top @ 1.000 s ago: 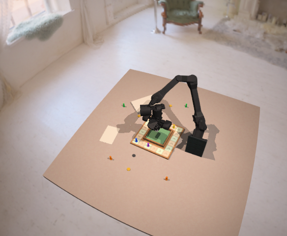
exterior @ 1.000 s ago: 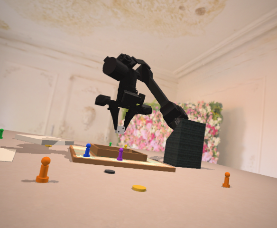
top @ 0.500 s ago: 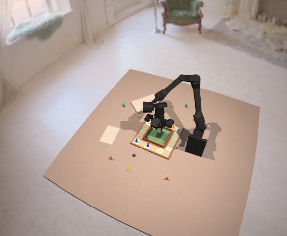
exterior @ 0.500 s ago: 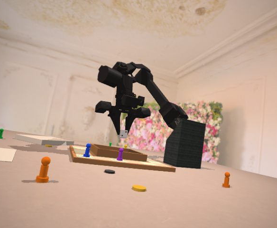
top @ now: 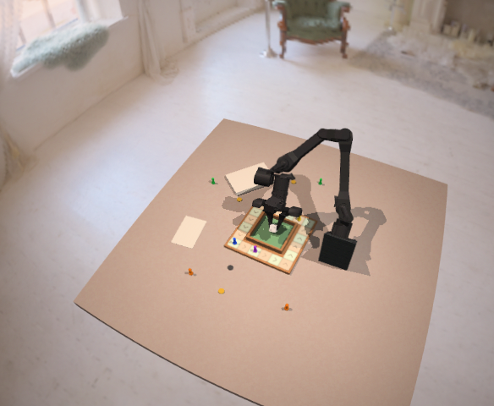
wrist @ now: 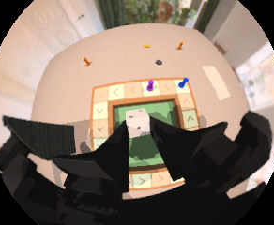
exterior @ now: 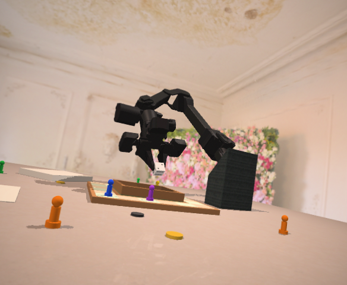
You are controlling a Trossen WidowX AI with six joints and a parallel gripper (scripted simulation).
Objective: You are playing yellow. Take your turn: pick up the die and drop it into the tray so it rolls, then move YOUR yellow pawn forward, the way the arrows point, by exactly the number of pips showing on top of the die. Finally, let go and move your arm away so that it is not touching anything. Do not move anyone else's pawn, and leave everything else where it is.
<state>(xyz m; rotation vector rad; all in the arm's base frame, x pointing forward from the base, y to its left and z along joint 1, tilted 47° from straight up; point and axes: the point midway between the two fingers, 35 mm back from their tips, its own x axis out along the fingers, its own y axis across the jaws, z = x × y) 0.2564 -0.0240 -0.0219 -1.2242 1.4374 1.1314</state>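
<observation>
The yellow pawn is 60 mm behind my gripper tip, 140 mm to the right of it and 50 mm below it. From my gripper tip the other things lie so: white die (right at my gripper tip); then purple pawn (40 mm ahead, 80 mm to the left, 50 mm below); then green tray (10 mm ahead, 30 mm to the right, 70 mm below).
</observation>
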